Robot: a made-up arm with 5 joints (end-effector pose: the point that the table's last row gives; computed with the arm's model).
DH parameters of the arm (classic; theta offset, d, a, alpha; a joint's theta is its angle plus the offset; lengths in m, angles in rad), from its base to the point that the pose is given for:
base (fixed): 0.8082 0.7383 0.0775 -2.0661
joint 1: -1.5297 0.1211 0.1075 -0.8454
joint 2: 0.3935 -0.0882 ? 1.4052
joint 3: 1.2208 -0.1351 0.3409 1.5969
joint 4: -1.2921 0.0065 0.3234 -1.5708
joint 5: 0 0.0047 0.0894 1.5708
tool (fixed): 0 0.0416 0 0
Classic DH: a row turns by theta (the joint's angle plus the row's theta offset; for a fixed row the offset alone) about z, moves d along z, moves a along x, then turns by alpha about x.
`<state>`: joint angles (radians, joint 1 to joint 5).
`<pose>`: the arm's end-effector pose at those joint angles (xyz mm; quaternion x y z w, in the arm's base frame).
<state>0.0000 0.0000 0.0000 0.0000 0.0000</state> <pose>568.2 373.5 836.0 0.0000 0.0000 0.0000 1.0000</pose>
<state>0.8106 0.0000 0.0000 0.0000 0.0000</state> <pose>596.4 108.4 459.3 -0.2508 0.2396 -0.1874 0.9190</pose>
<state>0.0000 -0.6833 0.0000 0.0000 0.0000</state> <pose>353.1 516.2 1159.4 -0.0352 -0.3128 0.1147 0.9422</pose>
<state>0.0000 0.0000 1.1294 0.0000 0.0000</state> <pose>516.2 150.4 399.6 -0.5143 0.1472 -0.0140 0.8448</pose>
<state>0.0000 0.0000 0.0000 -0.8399 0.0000</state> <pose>434.5 64.6 836.0 0.0000 0.0000 -0.4077 0.9131</pose>
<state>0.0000 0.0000 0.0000 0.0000 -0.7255</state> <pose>518.1 373.5 884.9 0.0000 -0.3549 0.0000 0.9349</pose>
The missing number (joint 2, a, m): -0.0224
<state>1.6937 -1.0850 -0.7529 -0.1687 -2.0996</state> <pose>493.9 467.5 606.3 -0.1200 -0.7999 0.1693 0.5631</pose>
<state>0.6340 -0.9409 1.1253 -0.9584 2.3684</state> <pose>389.2 63.3 831.9 0.1224 0.3934 -0.6883 0.5970</pose>
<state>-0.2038 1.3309 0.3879 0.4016 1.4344</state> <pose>-16.3 442.7 173.1 -0.0338 0.9681 0.1466 0.2005</pose>
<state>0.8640 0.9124 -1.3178 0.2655 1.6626</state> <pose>478.0 -274.1 618.6 0.5457 0.6267 -0.1888 0.5233</pose>
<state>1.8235 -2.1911 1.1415 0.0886 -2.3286</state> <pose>462.8 305.7 328.0 0.0692 0.4447 -0.8929 0.0156</pose>
